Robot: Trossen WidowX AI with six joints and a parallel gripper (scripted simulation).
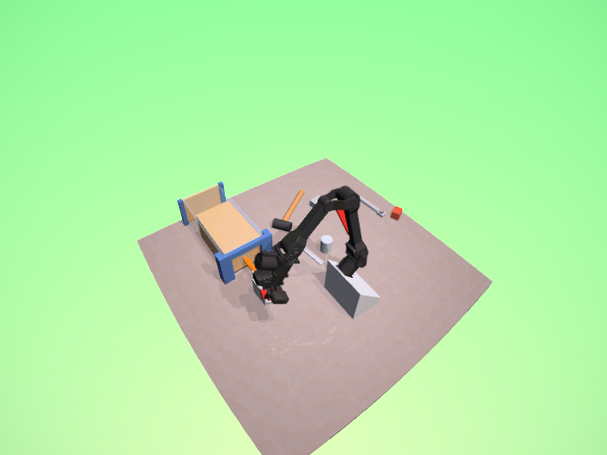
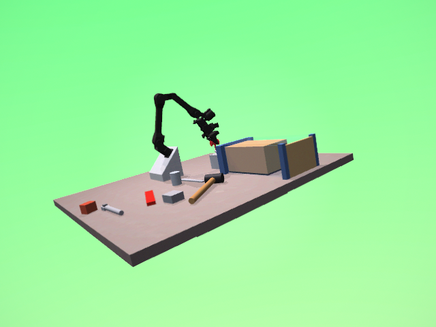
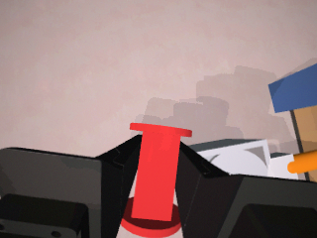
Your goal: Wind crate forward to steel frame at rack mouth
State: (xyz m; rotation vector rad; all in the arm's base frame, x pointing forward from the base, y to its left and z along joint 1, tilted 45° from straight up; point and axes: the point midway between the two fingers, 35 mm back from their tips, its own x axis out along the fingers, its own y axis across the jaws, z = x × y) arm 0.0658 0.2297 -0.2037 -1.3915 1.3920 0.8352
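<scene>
My gripper tip is now 30 mm short of the winch handle, 30 mm to the left of it and 30 mm above it. The rest, counted from my gripper tip: flat steel bar (200 mm ahead, 330 mm to the right, 130 mm below); white winch (70 mm ahead, 70 mm to the right, 100 mm below); red grip (20 mm to the right).
</scene>
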